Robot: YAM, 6 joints.
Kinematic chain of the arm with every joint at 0, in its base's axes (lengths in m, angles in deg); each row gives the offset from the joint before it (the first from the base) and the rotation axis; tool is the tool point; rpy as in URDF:
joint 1: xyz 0 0 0.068 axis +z
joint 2: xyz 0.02 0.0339 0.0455 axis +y
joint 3: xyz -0.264 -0.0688 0 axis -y
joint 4: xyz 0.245 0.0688 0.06 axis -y
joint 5: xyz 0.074 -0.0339 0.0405 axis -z
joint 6: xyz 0.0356 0 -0.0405 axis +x
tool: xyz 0 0 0 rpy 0 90 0
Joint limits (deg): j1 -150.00..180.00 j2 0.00..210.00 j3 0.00..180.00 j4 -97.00..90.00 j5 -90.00..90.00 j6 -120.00..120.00
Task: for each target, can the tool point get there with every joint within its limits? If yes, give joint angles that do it. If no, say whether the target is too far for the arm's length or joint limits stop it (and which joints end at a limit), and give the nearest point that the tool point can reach.
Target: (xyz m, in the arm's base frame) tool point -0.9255 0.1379 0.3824
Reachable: no: too far | nearest point -0.6137 0.0914 0.2898 | short by 0.329 m
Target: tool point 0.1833 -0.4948 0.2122
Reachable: yes | joints -70.39 133.03 115.65 -28.60 -10.61 -86.37
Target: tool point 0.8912 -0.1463 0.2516
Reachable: no: too far | nearest point 0.6299 -0.1034 0.2102 | short by 0.268 m
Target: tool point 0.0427 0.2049 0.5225
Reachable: yes | joints 71.37 64.86 73.60 38.94 -44.61 -23.48
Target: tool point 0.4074 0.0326 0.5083
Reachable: yes | joints 8.44 105.08 113.31 19.88 50.71 5.42
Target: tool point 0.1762 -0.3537 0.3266
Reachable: yes | joints -63.12 109.70 110.98 -68.39 4.49 -4.58
